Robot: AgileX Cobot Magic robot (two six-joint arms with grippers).
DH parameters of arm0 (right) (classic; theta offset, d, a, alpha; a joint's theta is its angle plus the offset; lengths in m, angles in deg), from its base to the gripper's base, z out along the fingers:
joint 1: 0 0.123 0 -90
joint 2: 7.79 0 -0.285 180
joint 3: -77.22 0 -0.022 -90
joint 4: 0 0.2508 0 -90
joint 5: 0 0 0.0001 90
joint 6: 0 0.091 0 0
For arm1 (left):
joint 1: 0 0.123 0 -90
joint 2: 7.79 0 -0.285 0
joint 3: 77.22 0 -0.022 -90
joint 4: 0 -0.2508 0 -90
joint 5: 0 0 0.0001 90
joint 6: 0 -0.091 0 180
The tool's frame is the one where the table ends.
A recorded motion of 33 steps. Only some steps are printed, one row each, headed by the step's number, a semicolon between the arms.
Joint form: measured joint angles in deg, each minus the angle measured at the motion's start. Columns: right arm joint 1, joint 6, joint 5, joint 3, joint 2, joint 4; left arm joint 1, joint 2, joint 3, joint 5, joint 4, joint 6.
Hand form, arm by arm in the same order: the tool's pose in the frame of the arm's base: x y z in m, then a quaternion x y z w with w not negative. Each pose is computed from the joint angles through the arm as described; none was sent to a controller.
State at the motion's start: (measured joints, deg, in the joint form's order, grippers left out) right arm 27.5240 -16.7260 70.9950 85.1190 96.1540 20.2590; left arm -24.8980 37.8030 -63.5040 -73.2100 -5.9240 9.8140
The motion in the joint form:
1: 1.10 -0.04 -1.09 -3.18 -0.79 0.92; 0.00 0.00 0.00 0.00 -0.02 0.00
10: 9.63 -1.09 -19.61 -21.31 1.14 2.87; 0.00 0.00 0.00 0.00 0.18 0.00
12: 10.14 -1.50 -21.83 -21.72 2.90 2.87; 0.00 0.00 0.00 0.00 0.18 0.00
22: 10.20 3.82 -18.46 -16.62 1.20 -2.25; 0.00 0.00 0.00 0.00 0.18 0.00
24: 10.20 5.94 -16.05 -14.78 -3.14 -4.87; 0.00 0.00 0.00 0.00 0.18 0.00
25: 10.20 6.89 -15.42 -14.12 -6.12 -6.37; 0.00 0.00 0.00 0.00 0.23 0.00
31: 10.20 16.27 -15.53 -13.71 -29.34 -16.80; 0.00 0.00 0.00 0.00 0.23 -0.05
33: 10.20 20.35 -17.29 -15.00 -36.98 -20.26; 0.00 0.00 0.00 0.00 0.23 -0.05
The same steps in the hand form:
1: 0.2795 0.1877 0.3021 -0.33552 0.91964 0.18747 0.08092; 0.0689 -0.0220 0.4124 0.11376 0.90706 -0.07081 0.39910
10: 0.2411 0.2178 0.2133 -0.35208 0.91688 0.17920 0.05712; 0.0688 -0.0223 0.4123 0.11398 0.90712 -0.07247 0.39862
12: 0.2434 0.2220 0.2020 -0.35384 0.91695 0.17502 0.05812; 0.0688 -0.0223 0.4123 0.11398 0.90712 -0.07247 0.39862
22: 0.2517 0.2229 0.2315 -0.34720 0.92068 0.15661 0.08528; 0.0688 -0.0223 0.4123 0.11398 0.90712 -0.07247 0.39862
24: 0.2465 0.2157 0.2634 -0.34821 0.91759 0.15151 0.11759; 0.0688 -0.0223 0.4123 0.11398 0.90712 -0.07247 0.39862
25: 0.2417 0.2098 0.2826 -0.34854 0.91407 0.14932 0.14387; 0.0688 -0.0224 0.4123 0.11404 0.90713 -0.07289 0.39850
31: 0.1801 0.1451 0.3960 -0.29681 0.87756 0.14787 0.34631; 0.0688 -0.0224 0.4123 0.11444 0.90708 -0.07272 0.39853
33: 0.1546 0.1196 0.4195 -0.26327 0.85845 0.15540 0.41183; 0.0688 -0.0224 0.4123 0.11444 0.90708 -0.07272 0.39853

